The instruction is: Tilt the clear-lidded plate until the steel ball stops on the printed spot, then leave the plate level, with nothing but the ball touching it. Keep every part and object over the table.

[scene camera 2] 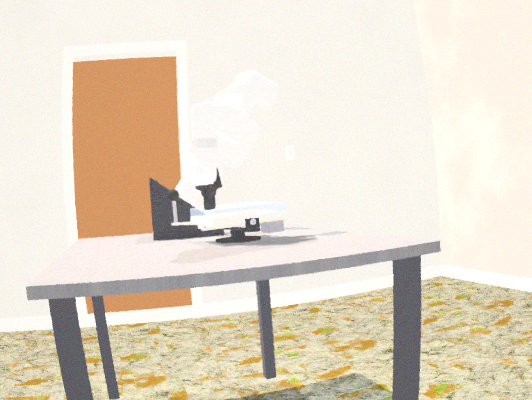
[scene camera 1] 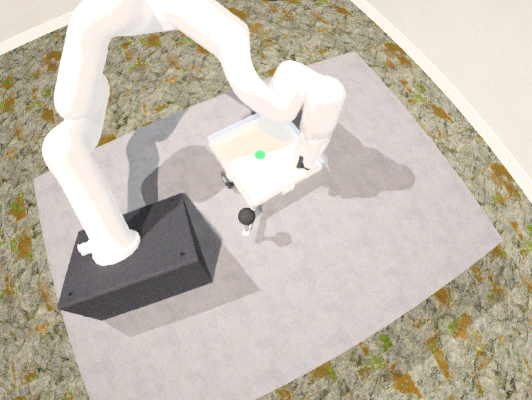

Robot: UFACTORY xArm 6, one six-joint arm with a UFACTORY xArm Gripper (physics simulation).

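Note:
The clear-lidded plate has a pale interior and sits on a black stand. It looks near level, perhaps slightly tilted; the exact tilt is hard to tell. The green printed spot shows near its middle. I cannot make out the steel ball in either view. A post with a black knob stands on an arm at the plate's side. My gripper is shut and empty, pointing down at the plate's right part in scene camera 1. Its tips are at or just above the lid; contact is unclear.
The black base block carries my arm on the left of the grey table. My arm arches over the table's back part in scene camera 1. A black side knob is beside the plate.

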